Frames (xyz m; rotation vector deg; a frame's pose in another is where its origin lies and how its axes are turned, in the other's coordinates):
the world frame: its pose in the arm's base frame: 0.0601 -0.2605 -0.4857 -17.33 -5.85 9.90
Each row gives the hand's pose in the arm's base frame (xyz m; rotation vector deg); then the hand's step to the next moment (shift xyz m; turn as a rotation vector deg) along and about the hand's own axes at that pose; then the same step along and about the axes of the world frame.
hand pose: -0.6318 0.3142 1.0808 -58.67 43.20 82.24
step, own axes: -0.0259 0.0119 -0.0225 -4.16 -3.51 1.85
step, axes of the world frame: -0.0140 -0.0333 0.0040 3.35 -1.61 4.39
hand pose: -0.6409 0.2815 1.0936 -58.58 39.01 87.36
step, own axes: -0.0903 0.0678 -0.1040 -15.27 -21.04 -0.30
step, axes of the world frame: -0.0652 -0.1383 -0.0134 20.73 -10.75 11.42
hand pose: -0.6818 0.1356 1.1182 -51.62 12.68 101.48
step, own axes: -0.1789 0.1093 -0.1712 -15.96 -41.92 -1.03
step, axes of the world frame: -0.0452 -0.2449 -0.1061 40.86 -8.38 16.53
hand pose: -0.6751 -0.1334 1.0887 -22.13 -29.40 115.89
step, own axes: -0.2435 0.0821 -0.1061 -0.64 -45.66 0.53
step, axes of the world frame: 0.0510 -0.1950 -0.1915 38.67 5.61 23.64
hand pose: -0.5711 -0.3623 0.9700 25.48 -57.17 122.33
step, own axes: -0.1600 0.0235 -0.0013 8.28 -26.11 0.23
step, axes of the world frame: 0.0659 -0.0615 -0.1343 17.49 6.48 20.06
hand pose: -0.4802 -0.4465 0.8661 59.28 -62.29 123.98
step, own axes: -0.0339 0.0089 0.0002 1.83 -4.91 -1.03
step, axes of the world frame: 0.0095 -0.0004 -0.0337 2.86 2.23 3.92
